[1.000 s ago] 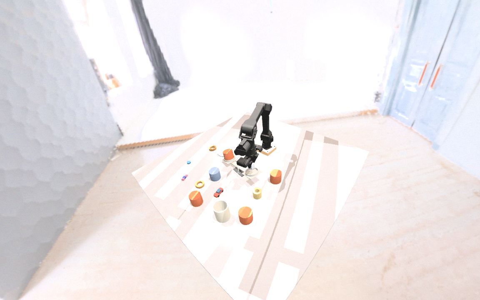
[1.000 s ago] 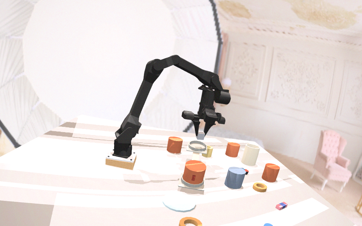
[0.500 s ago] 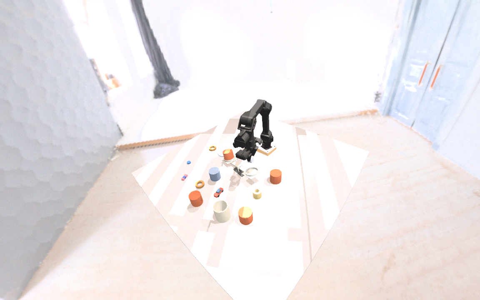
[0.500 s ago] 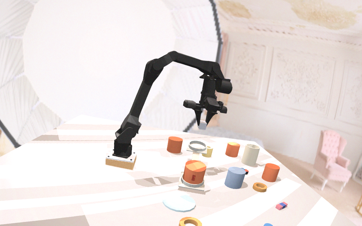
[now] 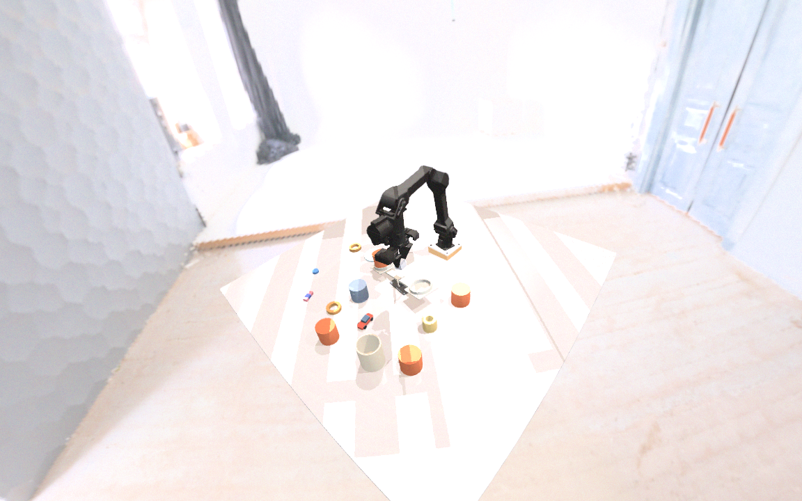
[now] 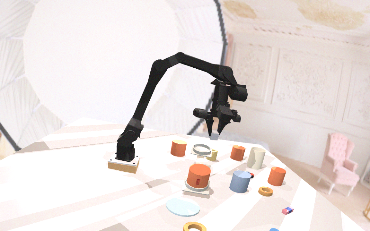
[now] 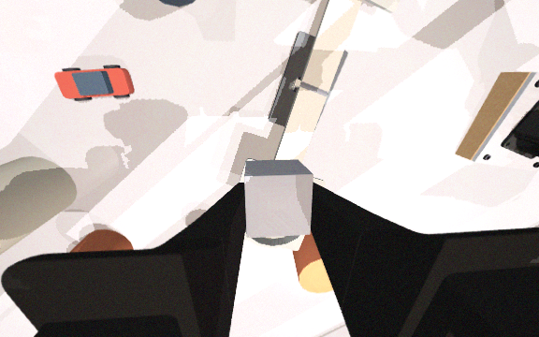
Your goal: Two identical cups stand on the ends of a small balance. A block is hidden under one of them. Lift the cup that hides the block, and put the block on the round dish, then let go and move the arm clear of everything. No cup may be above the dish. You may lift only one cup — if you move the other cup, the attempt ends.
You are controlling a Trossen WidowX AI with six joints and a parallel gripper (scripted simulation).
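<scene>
My gripper tip is now 31 cm to the left of the pale round dish, 16 cm above it and 7 cm past it. From my gripper tip the other things lie so: blue cylinder 14 cm ahead, 12 cm below, 11 cm to the right; balance 12 cm below, 6 cm to the right, 3 cm behind; grey block right at my gripper tip.
</scene>
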